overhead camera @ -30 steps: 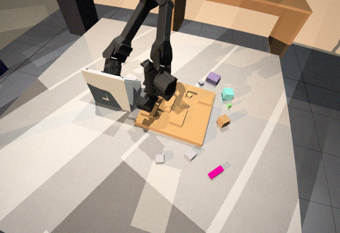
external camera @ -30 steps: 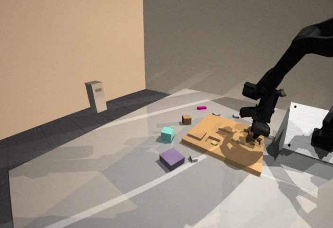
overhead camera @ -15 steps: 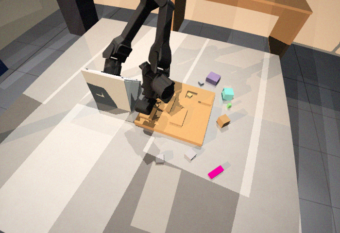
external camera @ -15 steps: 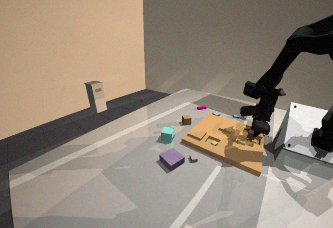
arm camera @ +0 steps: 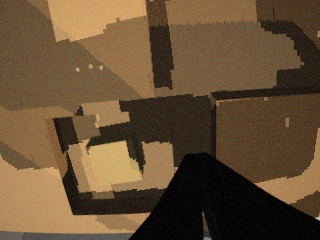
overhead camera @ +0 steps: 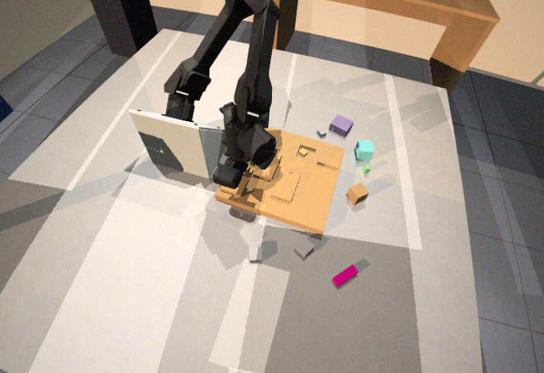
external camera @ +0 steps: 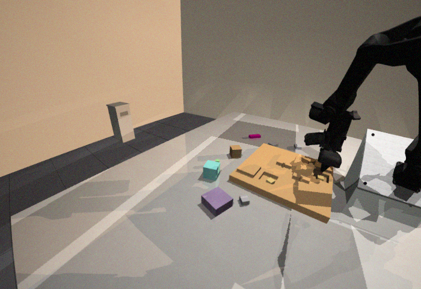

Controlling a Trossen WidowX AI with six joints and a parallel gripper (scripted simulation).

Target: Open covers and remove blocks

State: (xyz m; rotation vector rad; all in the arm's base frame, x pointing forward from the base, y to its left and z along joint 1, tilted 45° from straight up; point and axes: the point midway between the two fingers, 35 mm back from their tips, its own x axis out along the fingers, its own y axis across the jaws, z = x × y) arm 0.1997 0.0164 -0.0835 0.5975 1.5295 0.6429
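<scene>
Right now the puzzle board is 11 cm ahead of my gripper tip and 6 cm to the left of it. The rest, counted from my gripper tip: grey tile 19 cm to the right, 12 cm ahead, 2 cm below; brown cube 32 cm ahead, 6 cm to the left, 1 cm below; small grey cube 27 cm to the left, 17 cm ahead, 2 cm below.
</scene>
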